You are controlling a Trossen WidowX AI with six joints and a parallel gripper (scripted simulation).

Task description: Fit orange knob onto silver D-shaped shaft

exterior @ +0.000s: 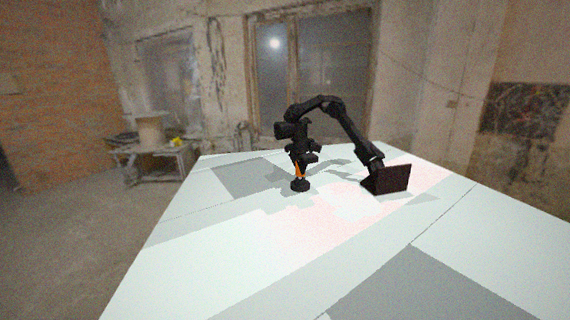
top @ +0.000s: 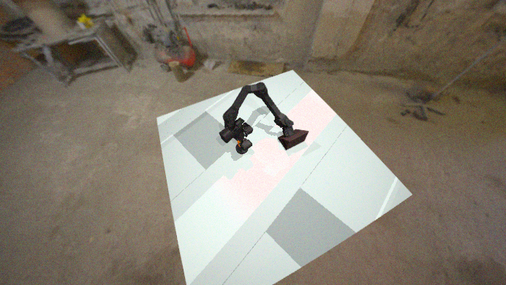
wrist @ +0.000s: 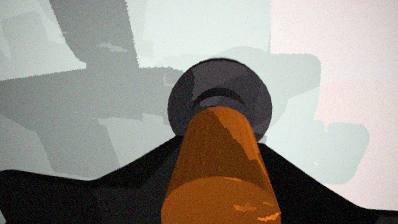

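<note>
The round pedestal is 4 cm below my gripper tip. The rest, counted from my gripper tip: orange knob 3 cm above.
</note>
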